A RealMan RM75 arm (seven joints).
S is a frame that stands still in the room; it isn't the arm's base.
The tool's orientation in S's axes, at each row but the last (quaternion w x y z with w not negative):
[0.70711, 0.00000, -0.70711, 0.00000]
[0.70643, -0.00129, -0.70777, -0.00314]
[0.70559, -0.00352, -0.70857, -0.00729]
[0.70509, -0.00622, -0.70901, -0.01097]
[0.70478, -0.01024, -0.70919, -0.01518]
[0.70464, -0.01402, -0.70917, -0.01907]
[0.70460, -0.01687, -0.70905, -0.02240]
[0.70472, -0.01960, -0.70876, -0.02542]
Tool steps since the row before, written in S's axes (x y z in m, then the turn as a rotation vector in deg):
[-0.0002, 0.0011, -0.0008, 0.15, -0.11, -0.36]
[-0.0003, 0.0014, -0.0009, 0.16, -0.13, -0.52]
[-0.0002, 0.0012, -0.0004, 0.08, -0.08, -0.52]
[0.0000, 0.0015, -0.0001, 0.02, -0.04, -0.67]
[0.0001, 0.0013, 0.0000, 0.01, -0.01, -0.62]
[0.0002, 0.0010, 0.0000, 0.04, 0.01, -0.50]
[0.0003, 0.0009, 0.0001, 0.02, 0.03, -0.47]
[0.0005, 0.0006, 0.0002, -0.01, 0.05, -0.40]
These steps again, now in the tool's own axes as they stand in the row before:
[-0.0008, 0.0011, 0.0002, -0.36, -0.11, -0.15]
[-0.0009, 0.0014, 0.0003, -0.52, -0.13, -0.16]
[-0.0004, 0.0012, 0.0002, -0.52, -0.08, -0.08]
[-0.0001, 0.0015, 0.0000, -0.67, -0.04, -0.02]
[0.0000, 0.0013, -0.0001, -0.62, -0.01, -0.01]
[0.0000, 0.0010, -0.0002, -0.50, 0.01, -0.04]
[0.0001, 0.0009, -0.0003, -0.47, 0.03, -0.02]
[0.0002, 0.0006, -0.0005, -0.40, 0.05, 0.02]

